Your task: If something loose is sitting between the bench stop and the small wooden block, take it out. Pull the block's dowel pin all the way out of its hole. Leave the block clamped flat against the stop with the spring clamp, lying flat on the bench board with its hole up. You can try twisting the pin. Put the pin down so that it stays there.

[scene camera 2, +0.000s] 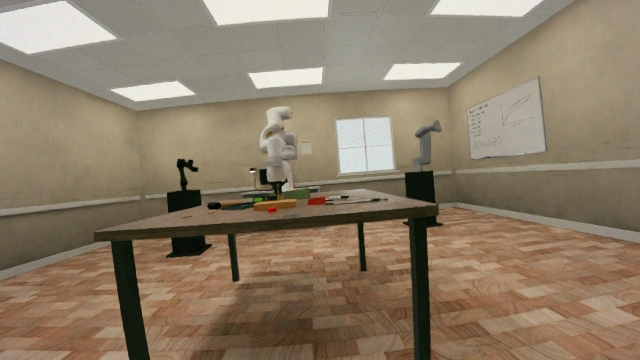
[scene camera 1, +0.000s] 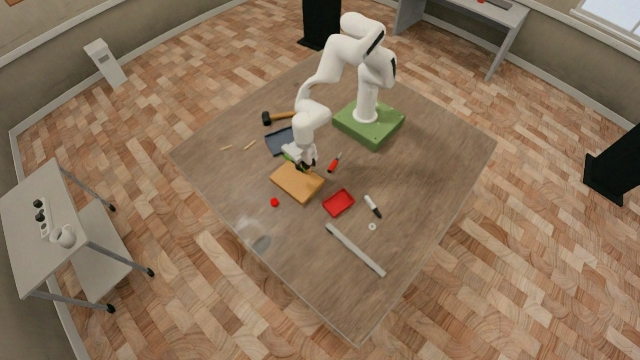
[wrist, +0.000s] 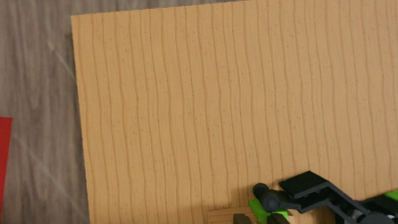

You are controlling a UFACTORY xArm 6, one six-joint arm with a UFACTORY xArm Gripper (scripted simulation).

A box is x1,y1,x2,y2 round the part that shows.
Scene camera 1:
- tan bench board: [269,160,324,205]
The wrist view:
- tan bench board: [71,0,397,223]
